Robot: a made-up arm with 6 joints.
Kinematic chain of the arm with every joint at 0, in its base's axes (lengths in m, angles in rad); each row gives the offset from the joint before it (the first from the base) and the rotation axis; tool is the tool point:
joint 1: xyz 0 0 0.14 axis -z
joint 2: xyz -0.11 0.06 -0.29 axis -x
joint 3: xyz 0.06 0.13 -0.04 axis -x
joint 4: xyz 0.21 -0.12 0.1 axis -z
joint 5: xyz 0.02 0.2 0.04 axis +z
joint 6: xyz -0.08 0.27 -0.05 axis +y
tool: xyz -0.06 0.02 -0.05
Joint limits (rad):
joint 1: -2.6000..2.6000
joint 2: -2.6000..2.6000
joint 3: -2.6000..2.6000
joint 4: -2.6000..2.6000
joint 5: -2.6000..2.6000
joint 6: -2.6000..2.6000
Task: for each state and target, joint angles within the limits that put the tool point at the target. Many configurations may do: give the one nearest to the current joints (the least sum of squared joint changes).
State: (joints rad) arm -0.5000 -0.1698 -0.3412 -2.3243 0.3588 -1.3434
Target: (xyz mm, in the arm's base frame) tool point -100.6 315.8 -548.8
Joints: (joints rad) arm -0.0943 -1.0073 -0.9179 -2.2183 0.5558 -1.2897
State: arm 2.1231 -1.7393 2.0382 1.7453 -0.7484 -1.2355
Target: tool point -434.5 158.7 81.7
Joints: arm 2.2978 -1.6360 1.7829 2.2886 -1.4450 -1.3898
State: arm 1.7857 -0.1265 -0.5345 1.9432 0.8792 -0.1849
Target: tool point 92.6 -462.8 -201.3
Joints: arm 1.9705 0.3586 -0.4029 1.9529 1.3753 -0.2346
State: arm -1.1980 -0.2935 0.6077 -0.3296 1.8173 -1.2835
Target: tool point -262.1 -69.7 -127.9
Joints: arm -1.2809 -0.3587 0.6063 -0.1644 1.4351 -1.3950
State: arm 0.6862 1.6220 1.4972 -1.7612 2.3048 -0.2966
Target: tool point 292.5 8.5 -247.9
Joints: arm 0.3598 1.6976 1.0353 -1.9805 2.6000 -0.4558
